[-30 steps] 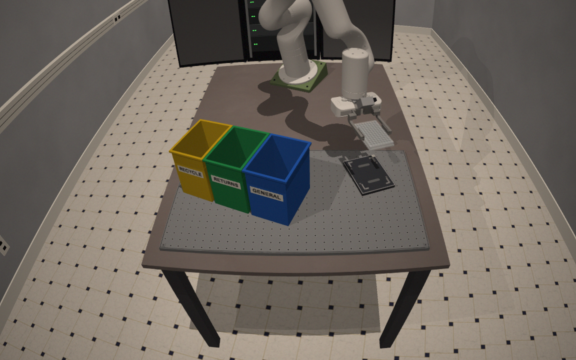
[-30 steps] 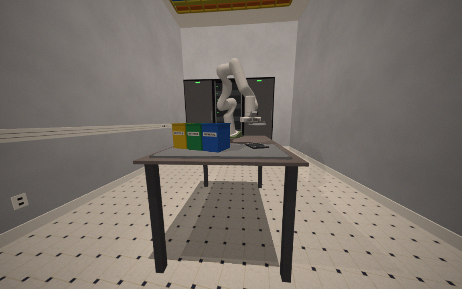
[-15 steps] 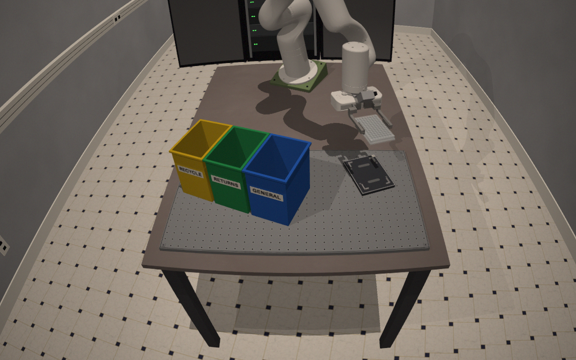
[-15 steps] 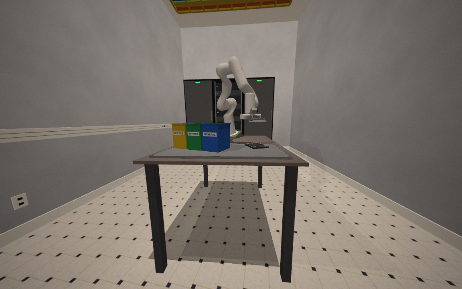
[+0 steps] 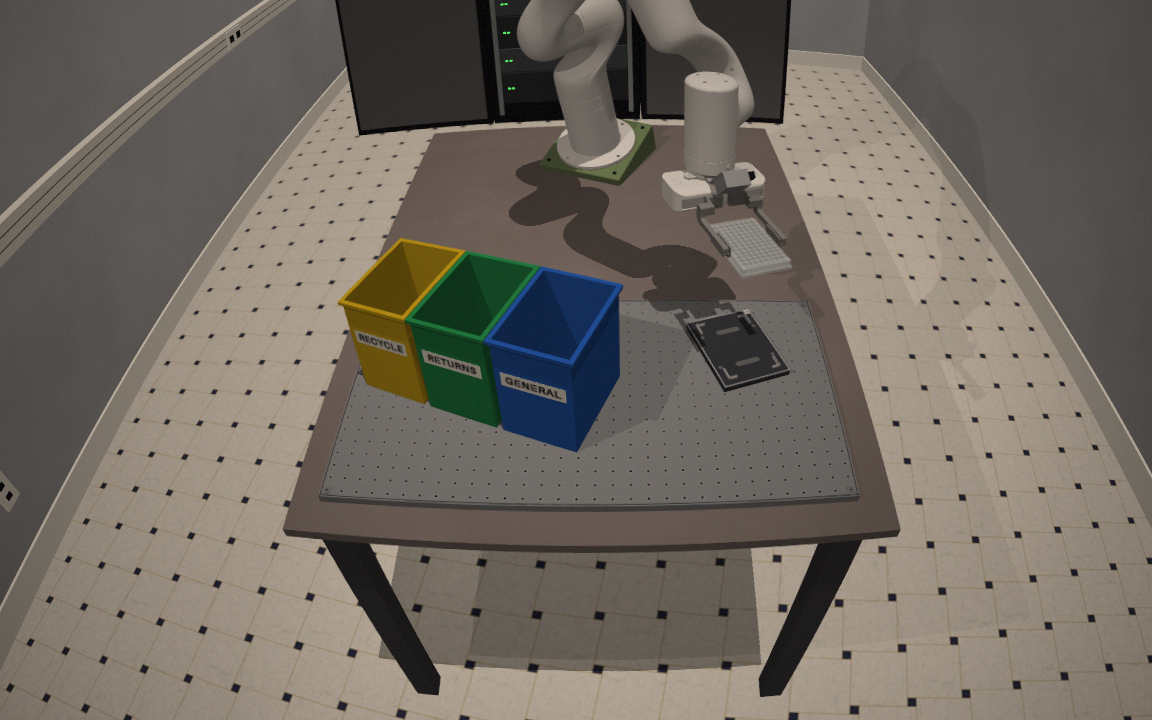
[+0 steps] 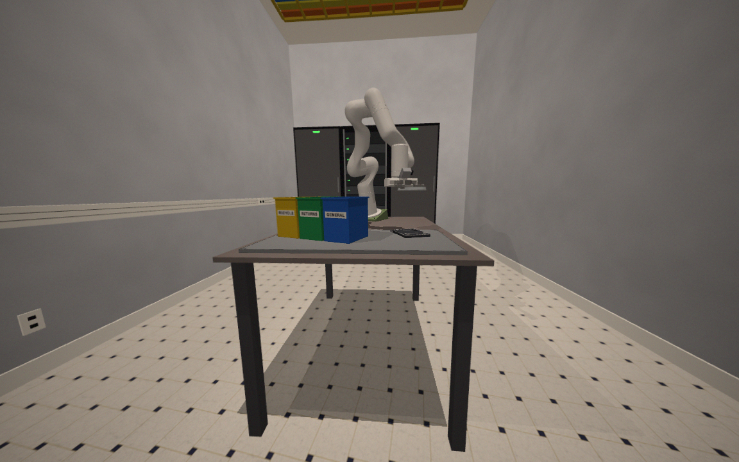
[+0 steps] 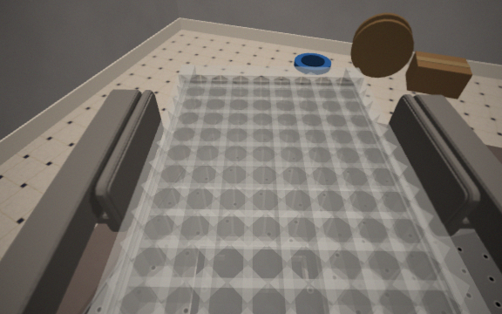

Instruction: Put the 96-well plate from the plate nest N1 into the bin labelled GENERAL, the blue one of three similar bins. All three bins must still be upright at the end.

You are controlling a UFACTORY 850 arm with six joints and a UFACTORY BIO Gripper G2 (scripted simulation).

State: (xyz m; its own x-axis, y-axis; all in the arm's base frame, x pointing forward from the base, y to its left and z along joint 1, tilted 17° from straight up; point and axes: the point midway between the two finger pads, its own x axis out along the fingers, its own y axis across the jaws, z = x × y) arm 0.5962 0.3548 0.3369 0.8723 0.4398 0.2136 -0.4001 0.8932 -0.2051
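Right now the blue bin labelled GENERAL is 140 mm ahead of my hand, 270 mm to the right of it and 130 mm below it. The rest, counted from my hand: clear 96-well plate: 10 mm below; green returns bin: 110 mm ahead, 400 mm to the right, 130 mm below; black plate nest N1: 220 mm below.
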